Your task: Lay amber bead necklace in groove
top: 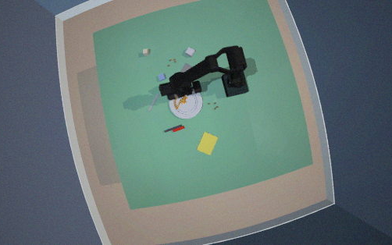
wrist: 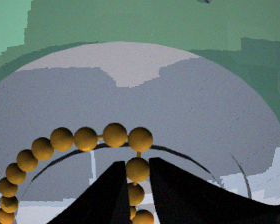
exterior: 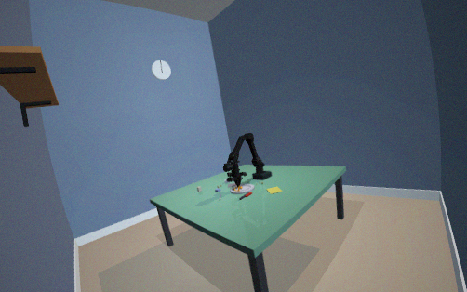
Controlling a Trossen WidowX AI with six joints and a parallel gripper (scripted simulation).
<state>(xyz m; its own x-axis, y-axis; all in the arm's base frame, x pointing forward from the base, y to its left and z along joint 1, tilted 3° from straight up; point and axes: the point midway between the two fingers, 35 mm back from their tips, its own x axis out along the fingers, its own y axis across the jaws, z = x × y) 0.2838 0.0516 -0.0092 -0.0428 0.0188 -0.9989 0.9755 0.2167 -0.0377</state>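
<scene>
My gripper tip is now 5 cm to the right of the round grey bead board and 1 cm above it. Also, from my gripper tip: grey rod (20 cm ahead, 4 cm to the left, 2 cm below); blue block (14 cm ahead, 11 cm to the right, 1 cm below); grey plate (2 cm behind, 14 cm to the right, 2 cm below).
</scene>
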